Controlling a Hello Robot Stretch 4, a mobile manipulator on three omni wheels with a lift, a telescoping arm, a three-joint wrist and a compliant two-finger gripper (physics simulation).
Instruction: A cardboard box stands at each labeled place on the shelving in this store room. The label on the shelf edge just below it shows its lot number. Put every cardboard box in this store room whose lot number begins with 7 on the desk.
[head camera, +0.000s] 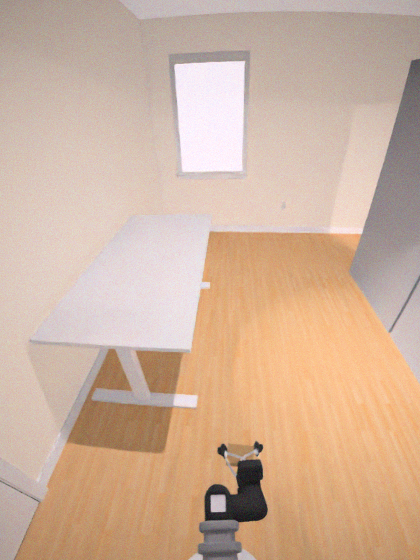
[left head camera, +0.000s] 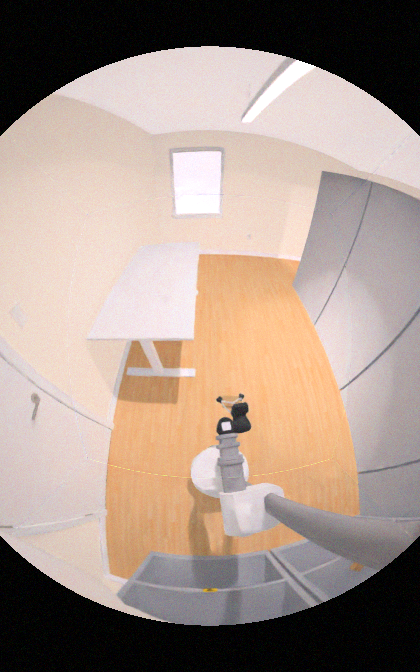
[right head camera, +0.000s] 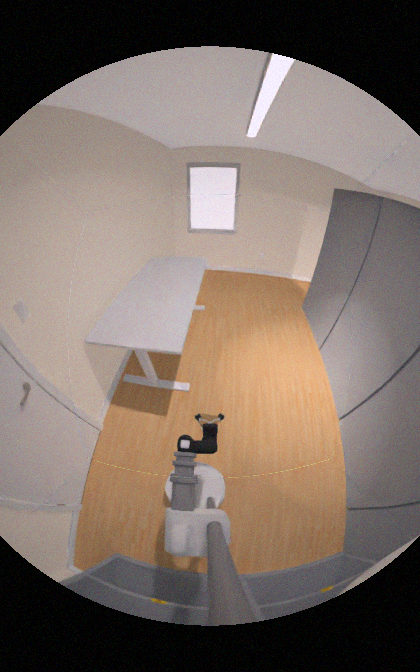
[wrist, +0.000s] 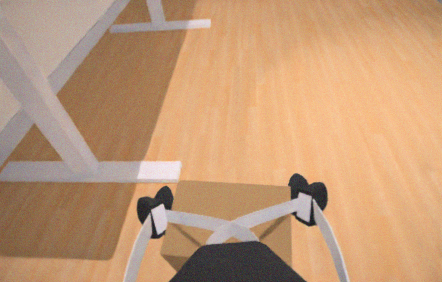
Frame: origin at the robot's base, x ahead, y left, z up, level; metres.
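Seen in the pictures: gripper, fingertip midpoint: (head camera: 239, 445) (wrist: 231, 196).
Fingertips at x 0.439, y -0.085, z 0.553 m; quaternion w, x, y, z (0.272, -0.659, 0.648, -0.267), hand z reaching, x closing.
Observation:
A point is followed by its place in that frame.
A brown cardboard box (wrist: 230, 197) {x 0.418, y -0.085, z 0.585 m} (head camera: 241, 448) {x 0.418, y -0.088, z 0.585 m} is held between the two black fingertips of my gripper (wrist: 231, 196) {x 0.439, y -0.085, z 0.553 m} (head camera: 240, 449) {x 0.439, y -0.085, z 0.553 m} (left head camera: 230, 398) (right head camera: 209, 417). The gripper is shut on it, low in front of my base and above the floor. The white desk (head camera: 145, 280) {x 1.281, y 0.371, z 0.692 m} (left head camera: 155, 295) (right head camera: 155, 305) stands ahead on the left along the wall; no box shows on its top. In the wrist view the desk's foot (wrist: 115, 171) is left of the box. The shelving (left head camera: 200, 595) (right head camera: 125, 585) shows at the bottom of the side head views; its lot numbers cannot be read.
Tall grey cabinets (head camera: 390, 190) {x 2.083, y -1.548, z 0.954 m} (left head camera: 380, 280) (right head camera: 380, 300) line the right side. A window (head camera: 212, 117) {x 3.481, y -0.112, z 1.442 m} is in the far wall. A door (left head camera: 45, 440) (right head camera: 40, 435) is at the left. Wooden floor (head camera: 300, 375) {x 1.074, y -0.614, z -0.028 m} runs between the desk and the cabinets.

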